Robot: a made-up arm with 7 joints.
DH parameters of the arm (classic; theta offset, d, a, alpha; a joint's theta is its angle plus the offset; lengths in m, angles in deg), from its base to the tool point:
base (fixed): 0 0.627 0.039 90
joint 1: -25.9 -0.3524 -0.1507 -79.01
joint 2: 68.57 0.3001 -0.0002 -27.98
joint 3: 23.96 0.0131 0.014 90
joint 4: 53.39 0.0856 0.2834 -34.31
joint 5: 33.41 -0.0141 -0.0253 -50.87
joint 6: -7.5 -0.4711 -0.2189 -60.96
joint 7: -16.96 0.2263 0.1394 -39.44
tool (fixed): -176.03 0.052 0 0
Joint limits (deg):
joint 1: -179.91..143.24
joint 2: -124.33..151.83
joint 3: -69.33..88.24
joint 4: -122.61..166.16
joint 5: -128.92..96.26
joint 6: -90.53..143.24
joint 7: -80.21..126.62
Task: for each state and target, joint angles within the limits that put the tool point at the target. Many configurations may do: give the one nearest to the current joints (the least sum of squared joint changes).
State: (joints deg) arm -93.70 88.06 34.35 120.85 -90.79 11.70 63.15
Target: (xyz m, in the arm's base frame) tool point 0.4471 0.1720 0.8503
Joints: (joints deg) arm -107.42 60.18 7.05 102.01 -86.52 58.02 72.45
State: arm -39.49 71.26 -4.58 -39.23 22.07 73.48 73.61
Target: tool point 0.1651 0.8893 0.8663
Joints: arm -63.33 62.91 -23.41 -24.46 1.57 76.34 62.01
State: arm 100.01 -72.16 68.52 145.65 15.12 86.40 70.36
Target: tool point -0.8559 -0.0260 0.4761
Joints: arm 120.09 -76.19 56.70 140.43 15.33 78.90 68.68
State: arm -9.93 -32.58 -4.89 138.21 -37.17 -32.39 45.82
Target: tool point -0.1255 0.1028 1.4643
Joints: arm -13.28 -29.43 -0.54 137.82 -36.38 -36.15 46.31
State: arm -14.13 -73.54 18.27 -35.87 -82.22 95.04 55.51
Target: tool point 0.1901 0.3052 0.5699
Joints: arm 0.91 -53.76 17.88 -2.81 -51.48 114.72 49.65
